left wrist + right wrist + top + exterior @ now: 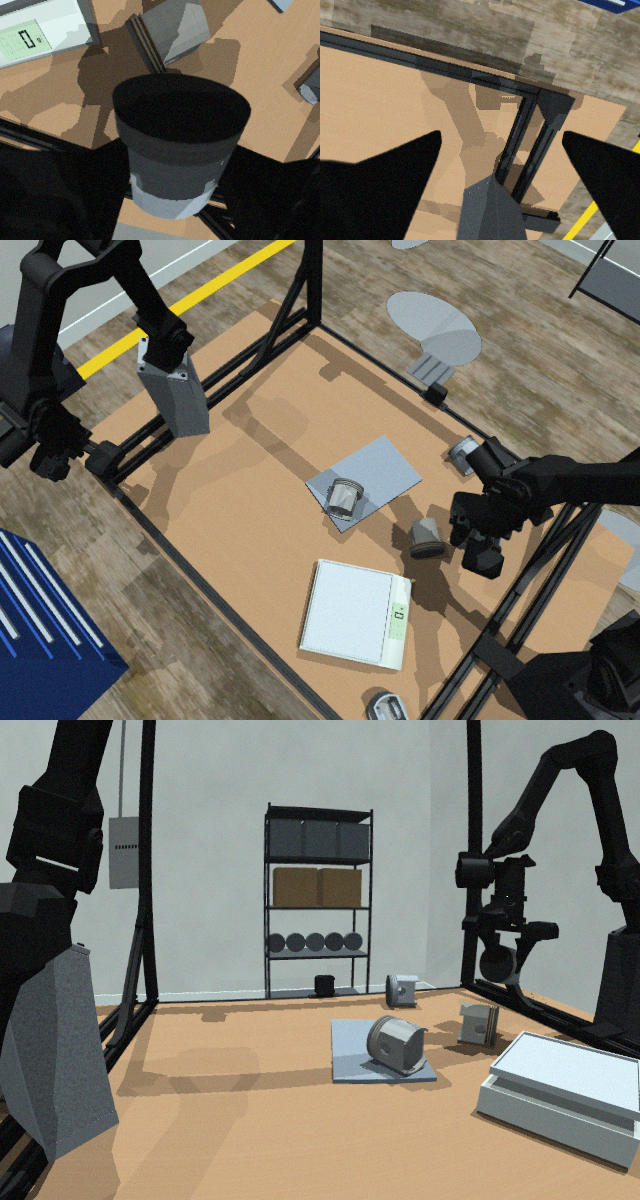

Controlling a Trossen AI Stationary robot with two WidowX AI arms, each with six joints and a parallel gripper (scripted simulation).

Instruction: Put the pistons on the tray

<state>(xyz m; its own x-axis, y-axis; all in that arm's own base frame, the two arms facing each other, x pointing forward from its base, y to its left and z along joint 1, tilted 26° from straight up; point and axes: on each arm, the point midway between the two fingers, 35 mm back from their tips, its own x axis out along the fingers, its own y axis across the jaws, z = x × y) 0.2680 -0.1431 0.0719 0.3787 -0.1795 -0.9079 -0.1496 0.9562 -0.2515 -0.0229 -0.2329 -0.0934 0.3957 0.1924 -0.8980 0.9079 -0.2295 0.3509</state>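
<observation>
The flat steel tray is 270 mm to the right of my left hand, 160 mm below it and 20 mm behind it.
</observation>
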